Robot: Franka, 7 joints.
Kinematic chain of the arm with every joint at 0, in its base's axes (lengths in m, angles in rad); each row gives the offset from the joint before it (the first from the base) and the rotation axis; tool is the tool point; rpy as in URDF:
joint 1: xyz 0 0 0.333 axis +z
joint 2: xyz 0 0 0 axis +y
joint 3: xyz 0 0 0.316 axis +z
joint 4: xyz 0.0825 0 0 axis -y
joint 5: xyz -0.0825 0 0.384 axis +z
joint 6: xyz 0 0 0 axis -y
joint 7: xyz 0.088 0 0 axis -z
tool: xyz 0 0 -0.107 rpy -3.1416 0 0
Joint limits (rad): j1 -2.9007..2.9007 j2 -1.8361..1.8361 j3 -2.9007..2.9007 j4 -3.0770..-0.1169 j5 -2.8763..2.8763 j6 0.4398..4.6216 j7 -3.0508..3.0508
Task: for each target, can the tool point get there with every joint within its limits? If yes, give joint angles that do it. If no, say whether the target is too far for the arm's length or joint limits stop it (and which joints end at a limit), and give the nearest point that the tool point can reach.
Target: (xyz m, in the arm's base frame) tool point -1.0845 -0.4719 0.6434
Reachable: no: too far | nearest point -0.7609 -0.3311 0.5508 | short by 0.365 m
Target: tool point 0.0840 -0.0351 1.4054
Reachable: no: too far | nearest point 0.0670 -0.0280 1.1878 | short by 0.218 m
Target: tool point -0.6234 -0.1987 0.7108
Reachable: yes | joints -0.7999 -0.7578 -1.4890 -1.4287 0.0972 2.4775 -0.9192
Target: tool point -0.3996 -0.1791 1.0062
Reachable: yes | joints 1.3607 -0.0551 2.3223 -0.8186 -1.1551 1.7717 0.3482
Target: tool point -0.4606 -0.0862 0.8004
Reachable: yes | joints -1.4308 -0.3084 -1.4342 -1.7202 -0.7731 4.0496 1.8201
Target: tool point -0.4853 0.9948 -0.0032
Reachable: no: too far | nearest point -0.3599 0.7378 0.0837 | short by 0.299 m
